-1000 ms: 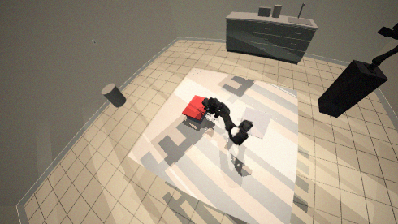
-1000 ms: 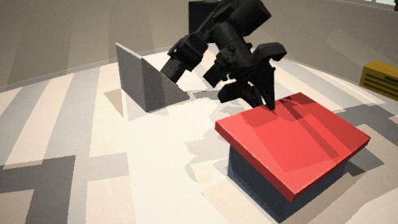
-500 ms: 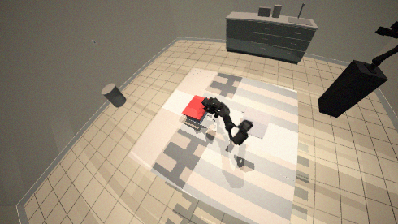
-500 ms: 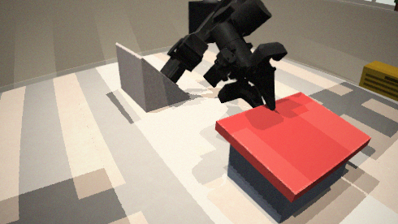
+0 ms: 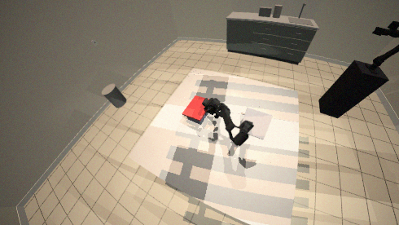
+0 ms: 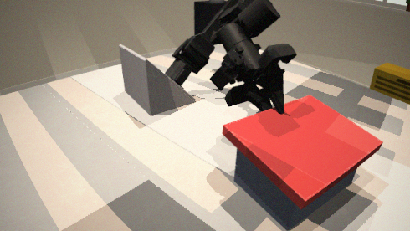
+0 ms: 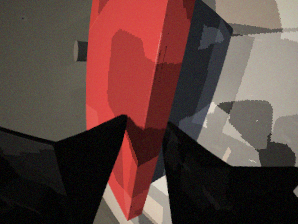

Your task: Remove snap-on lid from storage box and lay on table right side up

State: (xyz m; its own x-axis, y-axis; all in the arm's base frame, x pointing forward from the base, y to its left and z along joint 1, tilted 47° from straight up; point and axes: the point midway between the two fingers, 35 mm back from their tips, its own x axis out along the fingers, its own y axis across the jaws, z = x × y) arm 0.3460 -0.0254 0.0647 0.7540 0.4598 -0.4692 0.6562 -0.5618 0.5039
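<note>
My gripper tip is now 80 mm short of the lid. From my gripper tip the other things lie so: storage box (70 mm ahead, 60 mm below).
</note>
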